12 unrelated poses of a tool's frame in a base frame.
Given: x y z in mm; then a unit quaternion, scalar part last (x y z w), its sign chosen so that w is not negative.
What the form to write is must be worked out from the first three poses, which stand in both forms.
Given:
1: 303, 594, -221, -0.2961, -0.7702, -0.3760, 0.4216
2: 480, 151, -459, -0.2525, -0.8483, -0.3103, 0.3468
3: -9, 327, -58, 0.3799, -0.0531, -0.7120, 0.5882
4: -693, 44, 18, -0.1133, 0.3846, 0.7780, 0.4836
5: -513, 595, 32, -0.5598, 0.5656, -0.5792, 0.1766
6: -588, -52, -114, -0.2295, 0.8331, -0.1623, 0.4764
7: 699, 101, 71, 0.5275, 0.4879, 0.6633, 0.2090
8: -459, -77, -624, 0.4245, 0.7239, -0.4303, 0.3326
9: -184, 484, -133, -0.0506, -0.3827, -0.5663, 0.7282
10: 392, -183, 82, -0.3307, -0.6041, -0.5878, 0.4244
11: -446, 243, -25, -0.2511, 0.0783, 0.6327, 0.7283
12: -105, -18, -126, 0.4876, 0.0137, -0.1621, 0.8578
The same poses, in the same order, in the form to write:
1: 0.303, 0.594, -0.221, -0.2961, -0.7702, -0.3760, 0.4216
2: 0.480, 0.151, -0.459, -0.2525, -0.8483, -0.3103, 0.3468
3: -0.009, 0.327, -0.058, 0.3799, -0.0531, -0.7120, 0.5882
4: -0.693, 0.044, 0.018, -0.1133, 0.3846, 0.7780, 0.4836
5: -0.513, 0.595, 0.032, -0.5598, 0.5656, -0.5792, 0.1766
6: -0.588, -0.052, -0.114, -0.2295, 0.8331, -0.1623, 0.4764
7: 0.699, 0.101, 0.071, 0.5275, 0.4879, 0.6633, 0.2090
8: -0.459, -0.077, -0.624, 0.4245, 0.7239, -0.4303, 0.3326
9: -0.184, 0.484, -0.133, -0.0506, -0.3827, -0.5663, 0.7282
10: 0.392, -0.183, 0.082, -0.3307, -0.6041, -0.5878, 0.4244
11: -0.446, 0.243, -0.025, -0.2511, 0.0783, 0.6327, 0.7283
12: -0.105, -0.018, -0.126, 0.4876, 0.0137, -0.1621, 0.8578
